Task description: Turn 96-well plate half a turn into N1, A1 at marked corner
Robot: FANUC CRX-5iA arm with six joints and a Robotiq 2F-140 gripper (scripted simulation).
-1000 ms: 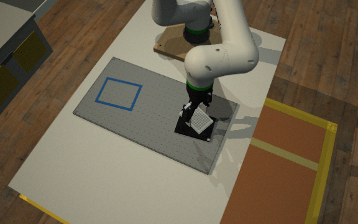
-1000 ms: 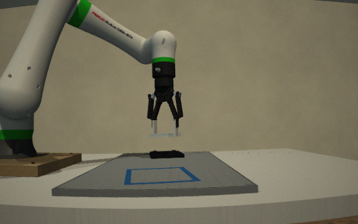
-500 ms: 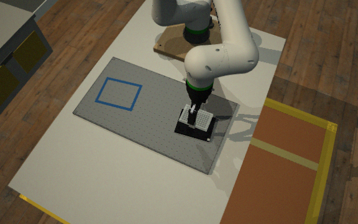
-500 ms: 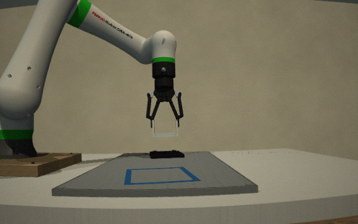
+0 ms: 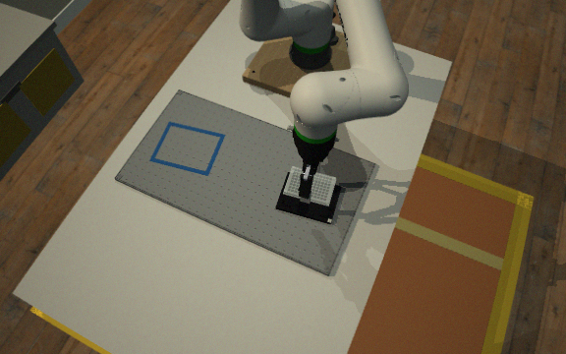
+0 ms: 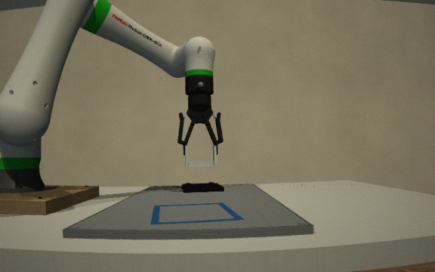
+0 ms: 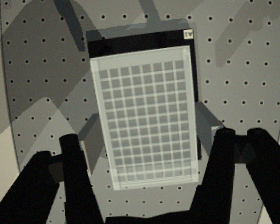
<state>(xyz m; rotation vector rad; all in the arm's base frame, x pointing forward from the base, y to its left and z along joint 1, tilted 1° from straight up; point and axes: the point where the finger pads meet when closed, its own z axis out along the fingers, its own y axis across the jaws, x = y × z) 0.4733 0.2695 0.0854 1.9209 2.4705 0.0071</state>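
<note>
My hand is 30 mm short of the A1 mark, 90 mm to the right of it and 90 mm above it. Round my hand: 96-well plate: 20 mm below.
</note>
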